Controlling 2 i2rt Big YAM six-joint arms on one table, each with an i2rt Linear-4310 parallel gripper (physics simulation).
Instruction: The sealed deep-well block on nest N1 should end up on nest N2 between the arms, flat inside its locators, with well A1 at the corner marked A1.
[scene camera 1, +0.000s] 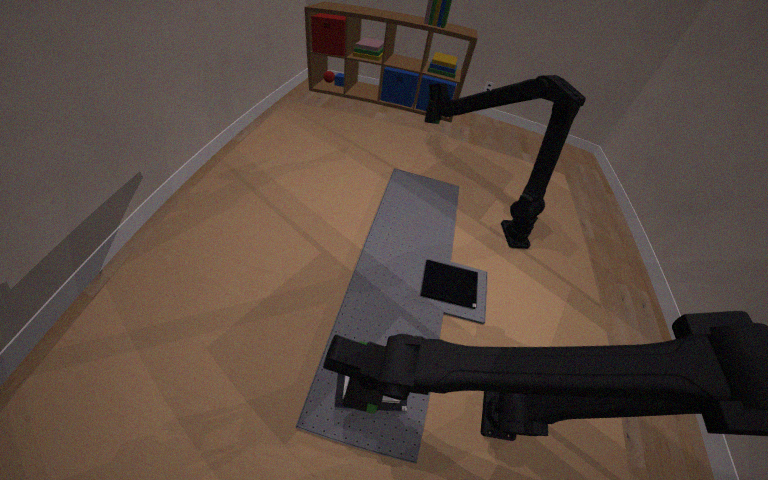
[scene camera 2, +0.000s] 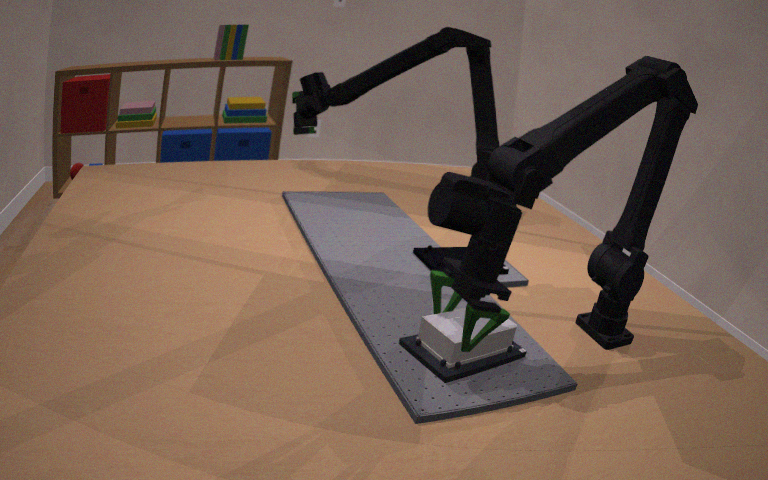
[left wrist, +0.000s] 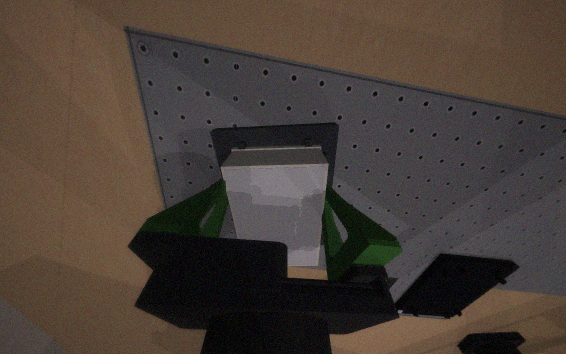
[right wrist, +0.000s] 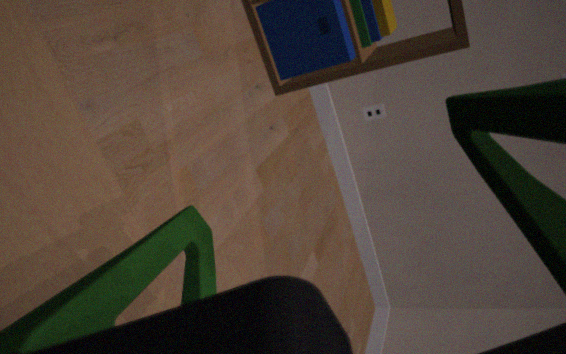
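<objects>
My left gripper: out of frame in the right wrist view; showing in the left wrist view (277, 183), scene camera 1 and scene camera 2. Left gripper, same spot: (scene camera 1: 343, 404) and (scene camera 2: 475, 309). A black nest plate, same spot: (scene camera 2: 432, 257) and (scene camera 1: 430, 274).
</objects>
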